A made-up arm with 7 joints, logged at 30 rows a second.
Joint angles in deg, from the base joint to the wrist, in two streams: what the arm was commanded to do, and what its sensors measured. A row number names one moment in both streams.
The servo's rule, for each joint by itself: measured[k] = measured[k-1] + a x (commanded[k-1-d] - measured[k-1]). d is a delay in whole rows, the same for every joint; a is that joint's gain. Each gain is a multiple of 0.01, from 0.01 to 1. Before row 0 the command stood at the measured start. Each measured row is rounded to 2 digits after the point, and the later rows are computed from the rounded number. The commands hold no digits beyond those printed.
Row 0, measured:
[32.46 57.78 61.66 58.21 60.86 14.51 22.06]
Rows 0 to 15, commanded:
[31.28 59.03 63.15 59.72 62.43 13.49 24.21]
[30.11 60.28 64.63 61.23 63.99 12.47 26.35]
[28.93 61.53 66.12 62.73 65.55 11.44 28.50]
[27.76 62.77 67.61 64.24 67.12 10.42 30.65]
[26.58 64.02 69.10 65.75 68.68 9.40 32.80]
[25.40 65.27 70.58 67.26 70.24 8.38 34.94]
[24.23 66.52 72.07 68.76 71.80 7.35 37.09]
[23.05 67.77 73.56 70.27 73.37 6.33 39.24]
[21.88 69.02 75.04 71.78 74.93 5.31 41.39]
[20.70 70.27 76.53 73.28 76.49 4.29 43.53]
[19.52 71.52 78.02 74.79 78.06 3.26 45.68]
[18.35 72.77 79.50 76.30 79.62 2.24 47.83]
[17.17 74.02 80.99 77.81 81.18 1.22 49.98]
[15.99 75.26 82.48 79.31 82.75 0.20 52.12]
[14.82 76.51 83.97 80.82 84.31 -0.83 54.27]
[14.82 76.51 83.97 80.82 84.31 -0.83 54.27]
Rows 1 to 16, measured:
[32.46 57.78 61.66 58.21 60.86 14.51 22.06]
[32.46 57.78 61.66 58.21 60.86 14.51 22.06]
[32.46 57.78 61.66 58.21 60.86 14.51 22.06]
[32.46 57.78 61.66 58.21 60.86 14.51 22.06]
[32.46 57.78 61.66 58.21 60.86 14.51 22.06]
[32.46 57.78 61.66 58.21 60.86 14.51 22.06]
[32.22 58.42 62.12 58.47 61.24 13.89 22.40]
[31.80 59.37 62.90 58.94 61.90 13.02 23.03]
[31.23 60.47 63.90 59.58 62.78 12.06 23.91]
[30.54 61.64 65.05 60.37 63.82 11.06 24.99]
[29.75 62.85 66.31 61.28 64.99 10.05 26.24]
[28.88 64.08 67.63 62.30 66.25 9.03 27.63]
[27.95 65.32 69.01 63.40 67.58 8.01 29.14]
[26.97 66.57 70.42 64.57 68.97 6.99 30.76]
[25.95 67.82 71.85 65.80 70.40 5.97 32.46]
[24.90 69.07 73.30 67.07 71.86 4.95 34.23]
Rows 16 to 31, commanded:
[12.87 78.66 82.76 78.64 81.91 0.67 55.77]
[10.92 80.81 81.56 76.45 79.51 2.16 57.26]
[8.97 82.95 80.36 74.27 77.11 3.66 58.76]
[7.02 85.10 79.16 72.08 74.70 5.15 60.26]
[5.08 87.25 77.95 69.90 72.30 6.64 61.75]
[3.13 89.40 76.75 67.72 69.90 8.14 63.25]
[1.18 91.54 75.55 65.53 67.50 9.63 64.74]
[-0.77 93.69 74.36 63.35 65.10 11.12 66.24]
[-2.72 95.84 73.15 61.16 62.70 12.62 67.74]
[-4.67 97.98 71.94 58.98 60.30 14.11 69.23]
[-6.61 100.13 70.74 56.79 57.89 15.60 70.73]
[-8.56 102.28 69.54 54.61 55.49 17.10 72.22]
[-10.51 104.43 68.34 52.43 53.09 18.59 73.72]
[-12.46 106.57 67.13 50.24 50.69 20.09 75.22]
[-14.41 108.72 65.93 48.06 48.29 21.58 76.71]
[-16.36 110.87 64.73 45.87 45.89 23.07 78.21]
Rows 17 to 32, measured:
[23.82 70.32 74.76 68.38 73.35 3.92 36.06]
[22.73 71.57 76.23 69.73 74.85 2.90 37.94]
[21.62 72.82 77.71 71.10 76.37 1.88 39.87]
[20.49 74.06 79.19 72.50 77.90 0.86 41.83]
[19.36 75.31 80.67 73.91 79.44 -0.17 43.82]
[18.45 75.92 81.69 75.08 80.61 -0.57 45.49]
[17.33 77.32 82.02 75.69 80.92 0.19 47.13]
[16.05 79.10 81.88 75.82 80.58 1.39 48.75]
[14.63 81.06 81.41 75.56 79.75 2.77 50.35]
[13.11 83.12 80.71 74.97 78.54 4.22 51.94]
[11.50 85.23 79.85 74.11 77.04 5.70 53.51]
[9.83 87.36 78.89 73.02 75.33 7.19 55.07]
[8.10 89.49 77.85 71.75 73.45 8.68 56.62]
[6.33 91.63 76.77 70.32 71.45 10.17 58.16]
[4.52 93.78 75.65 68.76 69.35 11.66 59.69]
[2.68 95.92 74.50 67.10 67.18 13.15 61.22]

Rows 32 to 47, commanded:
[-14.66 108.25 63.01 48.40 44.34 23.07 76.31]
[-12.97 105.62 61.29 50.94 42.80 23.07 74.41]
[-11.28 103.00 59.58 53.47 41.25 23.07 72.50]
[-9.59 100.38 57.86 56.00 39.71 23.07 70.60]
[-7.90 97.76 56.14 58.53 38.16 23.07 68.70]
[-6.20 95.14 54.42 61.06 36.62 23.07 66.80]
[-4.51 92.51 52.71 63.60 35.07 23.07 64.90]
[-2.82 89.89 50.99 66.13 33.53 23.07 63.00]
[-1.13 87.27 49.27 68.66 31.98 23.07 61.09]
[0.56 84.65 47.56 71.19 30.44 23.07 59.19]
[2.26 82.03 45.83 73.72 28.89 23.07 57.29]
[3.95 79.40 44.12 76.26 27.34 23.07 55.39]
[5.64 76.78 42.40 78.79 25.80 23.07 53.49]
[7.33 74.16 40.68 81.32 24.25 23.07 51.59]
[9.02 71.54 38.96 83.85 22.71 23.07 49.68]
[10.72 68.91 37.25 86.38 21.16 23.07 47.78]
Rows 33 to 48, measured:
[0.82 98.07 73.33 65.35 64.95 14.64 62.74]
[-1.06 100.22 72.16 63.52 62.68 16.14 64.26]
[-2.95 102.37 70.98 61.63 60.38 17.63 65.77]
[-4.85 104.51 69.79 59.69 58.05 19.13 67.28]
[-6.76 106.66 68.59 57.71 55.71 20.62 68.79]
[-8.68 108.81 67.39 55.70 53.35 22.11 70.30]
[-9.88 108.52 66.03 54.46 51.19 22.70 71.26]
[-10.50 107.04 64.56 53.86 49.18 22.93 71.76]
[-10.66 104.98 63.02 53.79 47.28 23.02 71.88]
[-10.45 102.63 61.42 54.17 45.46 23.05 71.68]
[-9.94 100.15 59.78 54.91 43.71 23.06 71.20]
[-9.19 97.59 58.12 55.96 42.01 23.07 70.50]
[-8.25 95.00 56.44 57.26 40.34 23.07 69.60]
[-7.16 92.39 54.75 58.77 38.71 23.07 68.54]
[-5.95 89.78 53.05 60.45 37.09 23.07 67.35]
[-4.65 87.16 51.35 62.28 35.49 23.07 66.04]

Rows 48 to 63, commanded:
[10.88 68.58 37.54 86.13 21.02 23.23 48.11]
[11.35 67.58 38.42 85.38 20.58 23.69 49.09]
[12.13 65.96 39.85 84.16 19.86 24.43 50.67]
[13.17 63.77 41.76 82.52 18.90 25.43 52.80]
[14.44 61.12 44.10 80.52 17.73 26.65 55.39]
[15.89 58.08 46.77 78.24 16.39 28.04 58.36]
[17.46 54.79 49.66 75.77 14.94 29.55 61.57]
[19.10 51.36 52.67 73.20 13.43 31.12 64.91]
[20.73 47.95 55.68 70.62 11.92 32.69 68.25]
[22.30 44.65 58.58 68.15 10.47 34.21 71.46]
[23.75 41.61 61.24 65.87 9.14 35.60 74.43]
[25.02 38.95 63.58 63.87 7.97 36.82 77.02]
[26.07 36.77 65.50 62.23 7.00 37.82 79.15]
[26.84 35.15 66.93 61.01 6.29 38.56 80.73]
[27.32 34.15 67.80 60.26 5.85 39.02 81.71]
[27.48 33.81 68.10 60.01 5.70 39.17 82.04]
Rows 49 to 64, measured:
[-3.27 84.54 49.64 64.22 33.91 23.07 64.64]
[-1.83 81.92 47.93 66.27 32.33 23.07 63.16]
[-0.34 79.30 46.22 68.40 30.76 23.07 61.61]
[1.19 76.68 44.50 70.60 29.20 23.07 60.01]
[2.76 74.06 42.78 72.85 27.64 23.07 58.36]
[4.35 71.43 41.07 75.15 26.08 23.07 56.67]
[5.66 69.98 39.98 77.02 24.87 23.17 55.30]
[6.80 68.76 39.50 78.44 23.84 23.49 54.31]
[7.87 67.33 39.61 79.41 22.88 24.06 53.73]
[8.93 65.51 40.28 79.94 21.92 24.90 53.58]
[10.03 63.27 41.46 80.04 20.91 25.97 53.87]
[11.20 60.62 43.11 79.73 19.83 27.23 54.59]
[12.45 57.65 45.14 79.06 18.66 28.65 55.71]
[13.78 54.44 47.47 78.06 17.40 30.16 57.18]
[15.17 51.13 50.02 76.80 16.08 31.70 58.95]
[16.60 47.83 52.67 75.33 14.73 33.23 60.95]

